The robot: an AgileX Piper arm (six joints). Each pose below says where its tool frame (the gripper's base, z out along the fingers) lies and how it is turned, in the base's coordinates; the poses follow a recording.
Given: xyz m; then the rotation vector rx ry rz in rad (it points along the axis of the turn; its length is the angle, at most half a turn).
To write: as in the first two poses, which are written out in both.
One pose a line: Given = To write
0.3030 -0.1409 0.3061 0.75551 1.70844 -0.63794 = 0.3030 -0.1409 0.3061 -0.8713 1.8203 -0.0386
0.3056 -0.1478 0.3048 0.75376 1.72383 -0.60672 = 0.3056 -0.1478 0.3048 -0.8483 1.8375 -0.0239
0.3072 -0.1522 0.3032 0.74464 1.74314 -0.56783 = 0.3072 -0.1522 0.3032 -0.8154 1.8564 -0.0080
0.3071 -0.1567 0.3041 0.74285 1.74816 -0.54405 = 0.3071 -0.1567 0.3041 -0.7974 1.8633 0.0062
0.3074 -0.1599 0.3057 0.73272 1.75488 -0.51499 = 0.3074 -0.1599 0.3057 -0.7709 1.8692 0.0202
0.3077 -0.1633 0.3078 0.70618 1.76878 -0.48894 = 0.3077 -0.1633 0.3078 -0.7371 1.8751 0.0226
